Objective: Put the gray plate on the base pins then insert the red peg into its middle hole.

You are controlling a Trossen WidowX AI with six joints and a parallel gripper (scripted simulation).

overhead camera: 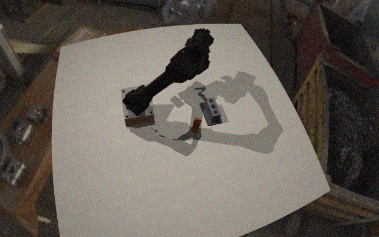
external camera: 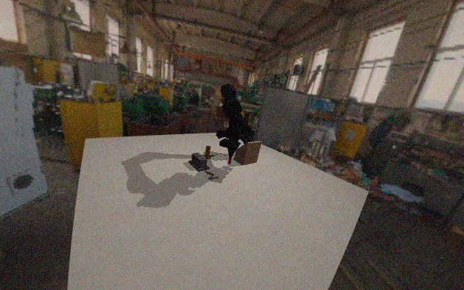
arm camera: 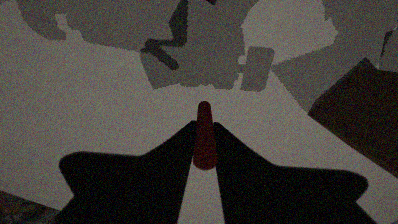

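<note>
Now: the gray plate 110 mm ahead of my gripper tip, 140 mm to the right of it and 70 mm below it. From my gripper tip the other things lie so: orange cylinder (20 mm ahead, 230 mm to the right, 70 mm below); gray base (100 mm ahead, 140 mm to the right, 100 mm below); red peg (right at my gripper tip).
</note>
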